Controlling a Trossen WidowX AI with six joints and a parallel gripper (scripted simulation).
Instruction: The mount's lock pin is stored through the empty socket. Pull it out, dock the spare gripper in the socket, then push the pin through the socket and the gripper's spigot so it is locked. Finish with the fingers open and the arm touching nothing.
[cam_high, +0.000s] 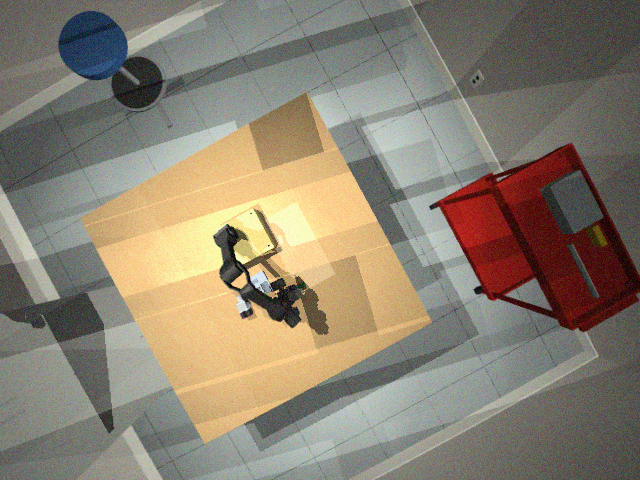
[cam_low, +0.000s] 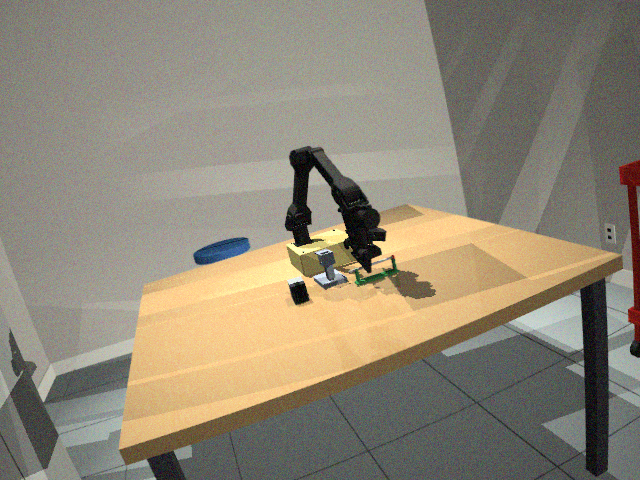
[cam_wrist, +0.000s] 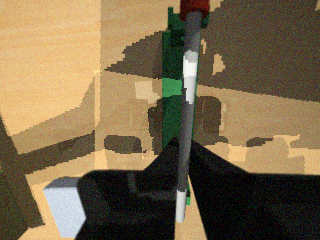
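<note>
The green cradle is 20 mm to the left of my gripper tip. From my gripper tip the other things lie so: socket (100 mm behind, 100 mm to the right, 30 mm above); then spare gripper (50 mm behind, 220 mm to the right).
</note>
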